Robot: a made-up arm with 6 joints. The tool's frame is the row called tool.
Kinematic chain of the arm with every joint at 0, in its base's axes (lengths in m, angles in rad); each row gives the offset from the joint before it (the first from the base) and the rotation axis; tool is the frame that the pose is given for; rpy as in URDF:
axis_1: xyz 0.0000 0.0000 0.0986 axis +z
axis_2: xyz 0.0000 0.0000 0.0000 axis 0.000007 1 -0.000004
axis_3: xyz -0.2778 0.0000 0.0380 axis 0.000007 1 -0.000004
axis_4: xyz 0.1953 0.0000 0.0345 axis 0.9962 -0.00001 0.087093
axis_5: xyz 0.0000 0.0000 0.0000 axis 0.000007 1 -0.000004
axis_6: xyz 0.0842 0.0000 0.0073 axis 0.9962 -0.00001 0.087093
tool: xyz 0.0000 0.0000 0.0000 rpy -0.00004 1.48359 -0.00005
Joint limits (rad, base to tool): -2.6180..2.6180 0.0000..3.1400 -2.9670..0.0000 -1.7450..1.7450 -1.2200..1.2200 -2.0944..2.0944
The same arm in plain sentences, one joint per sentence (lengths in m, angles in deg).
The arm has six revolute joints in a row. What follows holds with every joint at zero, and every direction is one of the base frame's. The first joint is mounted 0.0986 m along +z from the base frame's origin and rotates about +z, from -150.00 to 150.00 deg. The second joint is mounted at the same point as the first joint and rotates about +y, from 0.00 to 179.91 deg. The third joint is mounted 0.2778 m along -x and 0.0380 m along +z from the second joint and rotates about +y, from -170.00 to 0.00 deg. The fourth joint is mounted 0.1953 m along +x and 0.0345 m along +z from the third joint and rotates about the direction (0.9962, 0, 0.0871), from -99.98 to 99.98 deg. The fifth joint is mounted at the same point as the fourth joint and rotates about +y, from -69.90 to 69.90 deg. The sixth joint is mounted 0.0842 m along +x and 0.0073 m along +z from the fifth joint and rotates about the direction (0.9962, 0, 0.0871), from -120.00 to 120.00 deg. The tool frame, which is the frame that the pose is given for, is mounted at the same point as the sixth joint; its axes are the base frame's turned by roll 0.00, pitch 85.00 and yaw 0.00 deg (as in URDF: about the fixed x, then y, then z).
